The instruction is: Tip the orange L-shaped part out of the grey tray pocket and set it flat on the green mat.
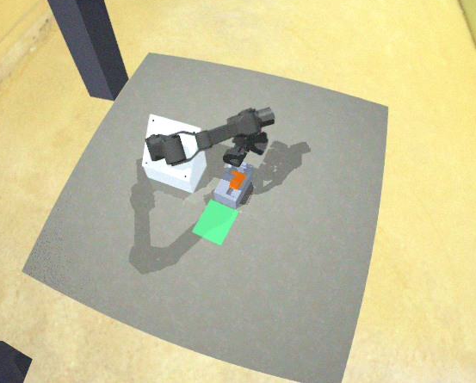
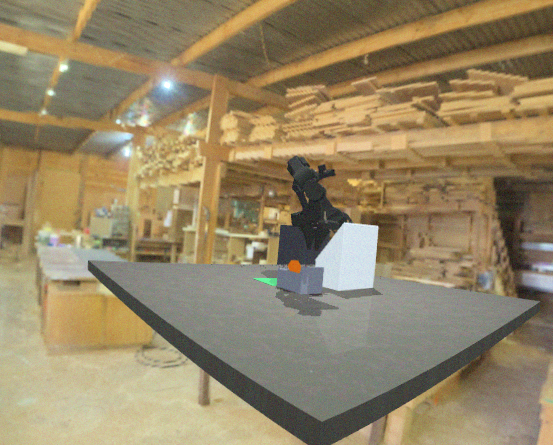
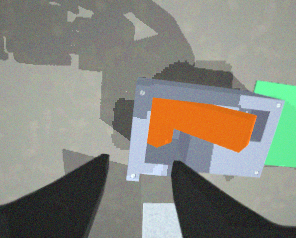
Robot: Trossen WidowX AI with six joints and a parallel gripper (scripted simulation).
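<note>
Right now my gripper tip is 100 mm above the orange L-shaped part, 40 mm to the left of it and 10 mm past it. From my gripper tip the other things lie so: green mat 220 mm to the right, 160 mm below, 40 mm behind.
</note>
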